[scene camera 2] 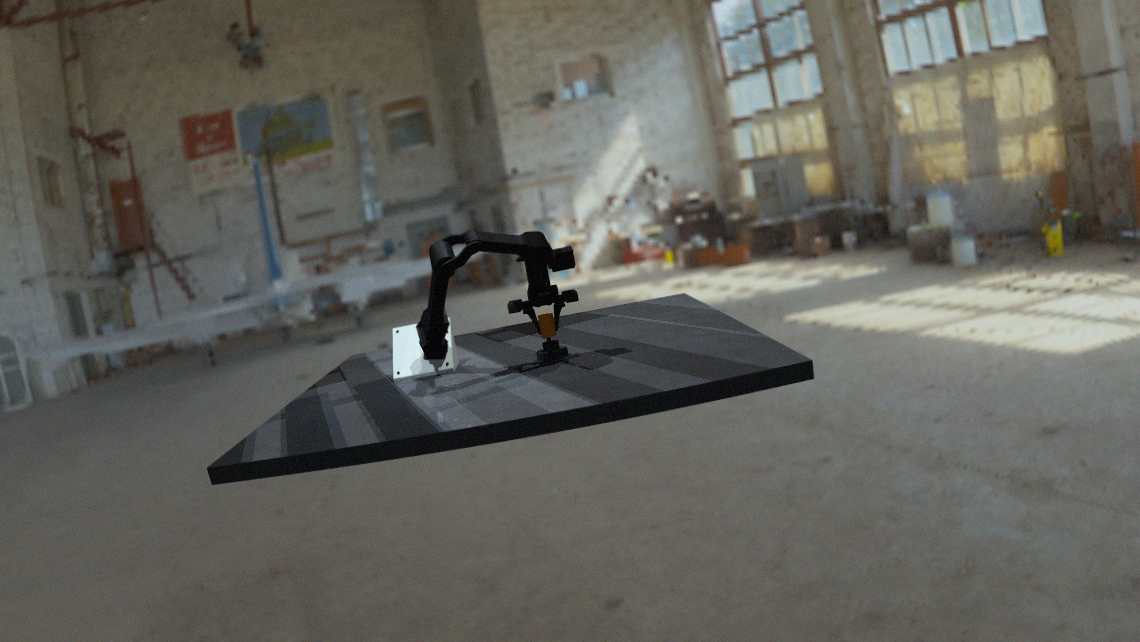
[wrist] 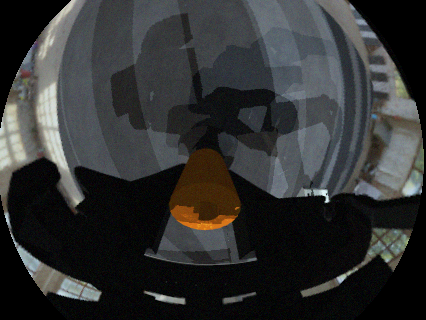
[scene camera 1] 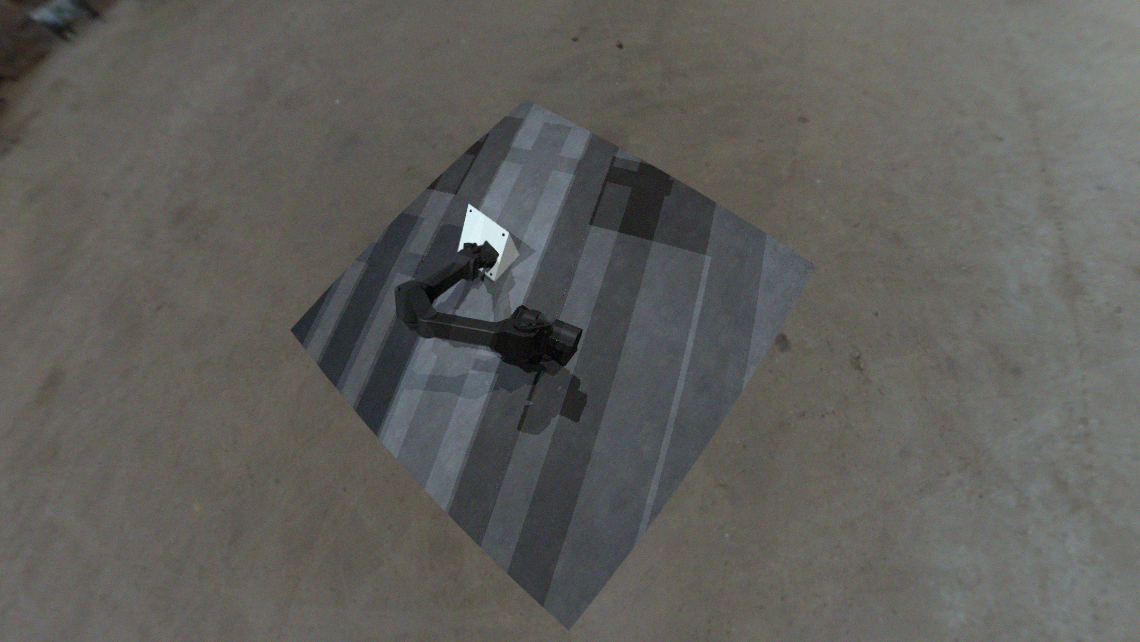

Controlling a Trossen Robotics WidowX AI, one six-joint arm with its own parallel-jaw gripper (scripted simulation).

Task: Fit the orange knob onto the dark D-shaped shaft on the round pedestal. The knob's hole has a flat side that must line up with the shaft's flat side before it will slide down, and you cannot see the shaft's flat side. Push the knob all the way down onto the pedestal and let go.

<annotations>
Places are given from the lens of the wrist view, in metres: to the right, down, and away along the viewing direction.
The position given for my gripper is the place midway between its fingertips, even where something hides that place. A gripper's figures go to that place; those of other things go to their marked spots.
my gripper point(wrist: 205, 170): -0.01, 0.01, 0.10
orange knob point(wrist: 205, 197): 0.00, 0.02, 0.04
dark round pedestal point(wrist: 206, 136): -0.01, -0.03, 0.13
The marked spots on the dark round pedestal and the orange knob are 0.10 m apart.
</annotations>
